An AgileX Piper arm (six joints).
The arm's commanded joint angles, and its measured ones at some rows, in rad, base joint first. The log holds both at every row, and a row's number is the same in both.
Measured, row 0:
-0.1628, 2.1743, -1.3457, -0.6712, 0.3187, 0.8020
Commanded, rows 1 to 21:
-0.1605, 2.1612, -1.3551, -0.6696, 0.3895, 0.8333
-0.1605, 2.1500, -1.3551, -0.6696, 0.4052, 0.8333
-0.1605, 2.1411, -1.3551, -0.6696, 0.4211, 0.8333
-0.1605, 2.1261, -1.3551, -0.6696, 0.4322, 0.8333
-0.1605, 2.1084, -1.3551, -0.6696, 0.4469, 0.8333
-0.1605, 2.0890, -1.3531, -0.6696, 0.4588, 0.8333
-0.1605, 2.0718, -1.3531, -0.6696, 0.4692, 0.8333
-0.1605, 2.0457, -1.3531, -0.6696, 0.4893, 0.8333
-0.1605, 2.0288, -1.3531, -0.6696, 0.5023, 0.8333
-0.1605, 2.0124, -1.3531, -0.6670, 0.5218, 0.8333
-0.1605, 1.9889, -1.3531, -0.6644, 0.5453, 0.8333
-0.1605, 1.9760, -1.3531, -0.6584, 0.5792, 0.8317
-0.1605, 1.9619, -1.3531, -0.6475, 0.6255, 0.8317
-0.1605, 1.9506, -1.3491, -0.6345, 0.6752, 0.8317
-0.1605, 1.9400, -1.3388, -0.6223, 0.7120, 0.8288
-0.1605, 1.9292, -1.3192, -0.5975, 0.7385, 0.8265
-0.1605, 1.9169, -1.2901, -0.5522, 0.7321, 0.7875
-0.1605, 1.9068, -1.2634, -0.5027, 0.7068, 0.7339
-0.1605, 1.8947, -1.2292, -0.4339, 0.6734, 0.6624
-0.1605, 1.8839, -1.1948, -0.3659, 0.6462, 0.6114
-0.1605, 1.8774, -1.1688, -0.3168, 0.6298, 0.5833
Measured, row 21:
-0.1628, 1.9131, -1.2659, -0.5158, 0.6878, 0.7387
